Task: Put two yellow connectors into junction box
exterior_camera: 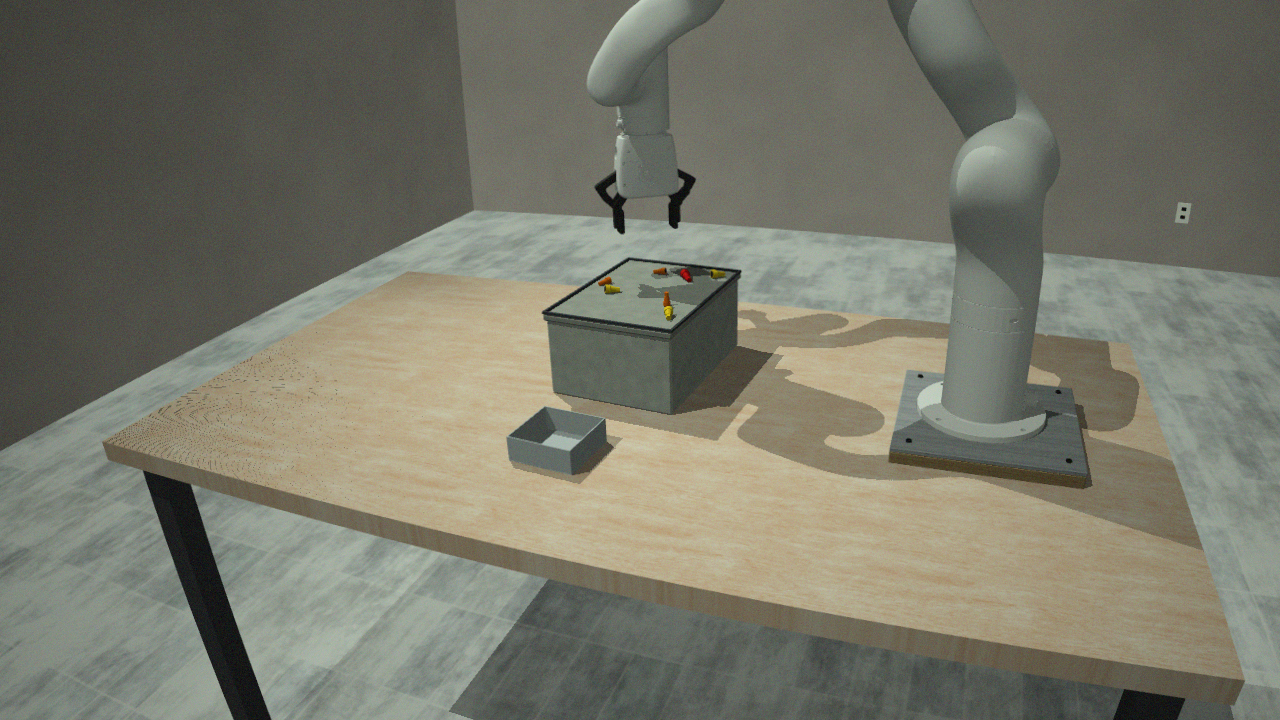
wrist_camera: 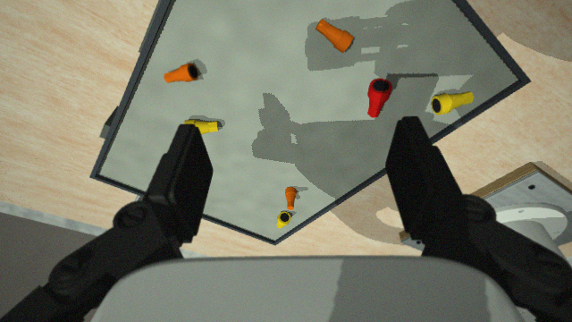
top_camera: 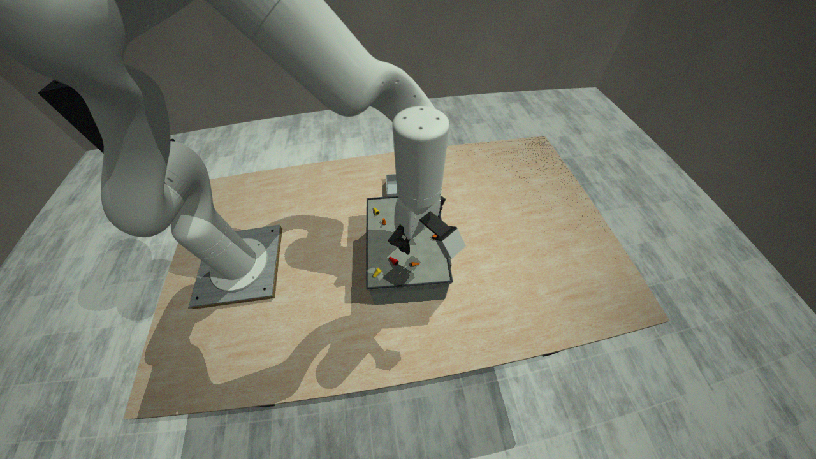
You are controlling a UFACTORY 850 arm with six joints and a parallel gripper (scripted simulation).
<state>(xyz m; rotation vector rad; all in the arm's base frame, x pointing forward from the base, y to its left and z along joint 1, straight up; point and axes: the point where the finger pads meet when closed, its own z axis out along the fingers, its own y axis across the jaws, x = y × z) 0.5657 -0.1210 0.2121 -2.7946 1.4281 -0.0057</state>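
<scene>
My gripper is now 20 mm past the grey tool case, 70 mm to the right of it and 130 mm above it.
</scene>
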